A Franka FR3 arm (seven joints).
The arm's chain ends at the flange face. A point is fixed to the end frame.
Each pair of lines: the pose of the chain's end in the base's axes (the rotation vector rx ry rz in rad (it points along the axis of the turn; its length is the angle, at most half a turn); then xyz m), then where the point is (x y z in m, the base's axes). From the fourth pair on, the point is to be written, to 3 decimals.
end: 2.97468 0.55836 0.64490 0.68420 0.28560 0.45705
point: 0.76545 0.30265 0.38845
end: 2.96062 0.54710 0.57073 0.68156 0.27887 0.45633
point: 0.76025 0.29236 0.38406
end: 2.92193 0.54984 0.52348 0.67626 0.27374 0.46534
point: 0.75370 0.28335 0.39113
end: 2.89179 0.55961 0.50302 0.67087 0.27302 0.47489
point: 0.748 0.280 0.400
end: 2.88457 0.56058 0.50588 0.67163 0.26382 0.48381
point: 0.749 0.271 0.409
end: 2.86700 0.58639 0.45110 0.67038 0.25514 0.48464
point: 0.745 0.261 0.407
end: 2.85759 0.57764 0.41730 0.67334 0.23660 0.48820
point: 0.747 0.240 0.410
